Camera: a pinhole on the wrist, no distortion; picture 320 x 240 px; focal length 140.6 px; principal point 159.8 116.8 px. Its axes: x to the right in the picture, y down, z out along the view. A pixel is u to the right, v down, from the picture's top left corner.
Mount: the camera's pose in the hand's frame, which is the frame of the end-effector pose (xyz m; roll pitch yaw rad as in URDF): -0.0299 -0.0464 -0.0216 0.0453 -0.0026 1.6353
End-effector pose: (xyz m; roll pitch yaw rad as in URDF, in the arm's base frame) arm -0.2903 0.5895 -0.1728 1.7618 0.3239 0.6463
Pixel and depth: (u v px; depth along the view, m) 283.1 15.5 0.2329
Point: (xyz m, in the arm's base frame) -0.0163 0.5053 -0.0957
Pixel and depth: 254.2 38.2 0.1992
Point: -0.1005 0.4979 -0.1420
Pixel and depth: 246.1 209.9 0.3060
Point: -0.2583 0.2219 -0.0332
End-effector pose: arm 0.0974 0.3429 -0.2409 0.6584 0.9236 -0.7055
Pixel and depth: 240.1 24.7 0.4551
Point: 0.4625 -0.0644 -0.1711
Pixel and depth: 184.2 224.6 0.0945
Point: 0.0277 0.3051 -0.1385
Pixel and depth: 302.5 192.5 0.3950
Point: 0.3156 0.2020 0.2668
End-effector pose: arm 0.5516 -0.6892 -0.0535 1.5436 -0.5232 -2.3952
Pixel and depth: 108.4 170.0 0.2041
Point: 0.4381 -0.5368 -0.2044
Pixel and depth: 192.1 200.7 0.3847
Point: 0.4694 -0.2579 -0.1446
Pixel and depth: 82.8 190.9 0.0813
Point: 0.5165 -0.6346 -0.1661
